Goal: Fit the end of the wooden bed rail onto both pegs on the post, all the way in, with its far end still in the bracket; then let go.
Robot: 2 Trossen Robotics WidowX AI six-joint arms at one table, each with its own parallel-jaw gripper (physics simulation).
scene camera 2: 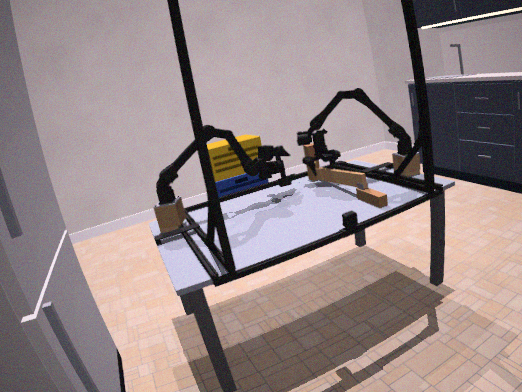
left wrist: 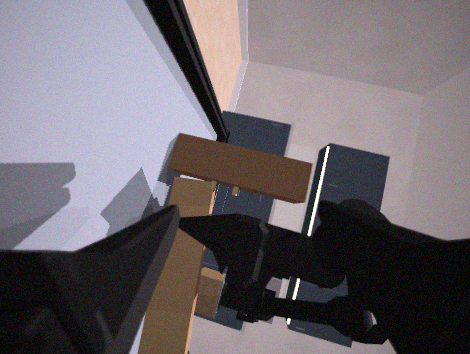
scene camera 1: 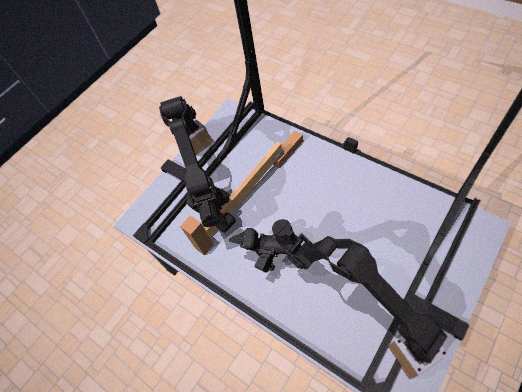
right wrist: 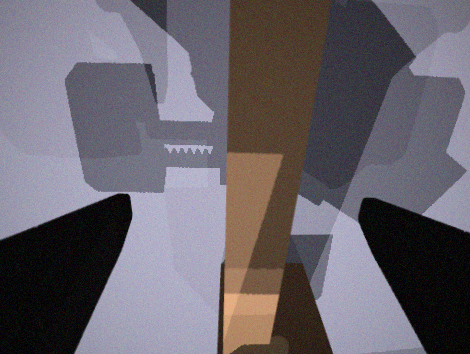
My left gripper is open, holding nothing. Also in view: a wooden bed rail. My right gripper is open and holds nothing. Also in view: a wooden post.
My left gripper shows as well in the left wrist view. My right gripper also shows in the left wrist view.
